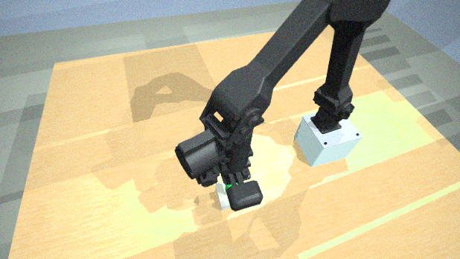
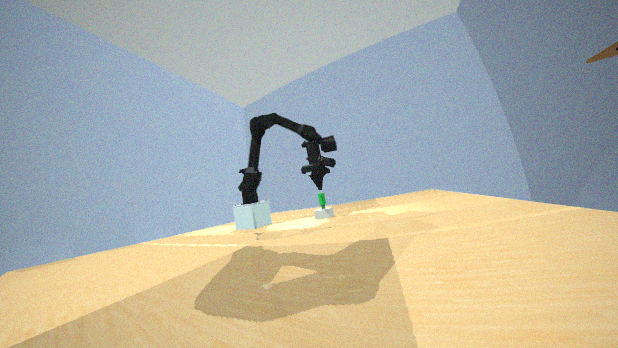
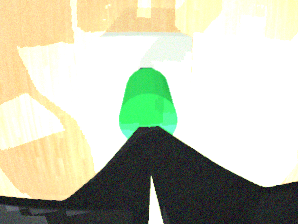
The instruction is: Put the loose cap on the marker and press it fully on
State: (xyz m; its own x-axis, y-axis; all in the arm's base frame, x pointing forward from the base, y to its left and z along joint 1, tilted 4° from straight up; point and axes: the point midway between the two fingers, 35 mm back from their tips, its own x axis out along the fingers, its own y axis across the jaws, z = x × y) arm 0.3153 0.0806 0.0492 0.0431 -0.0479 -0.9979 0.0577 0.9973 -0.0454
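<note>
My gripper tip is 4 cm above the green cap. The rest, counted from my gripper tip: holder block 10 cm below.
</note>
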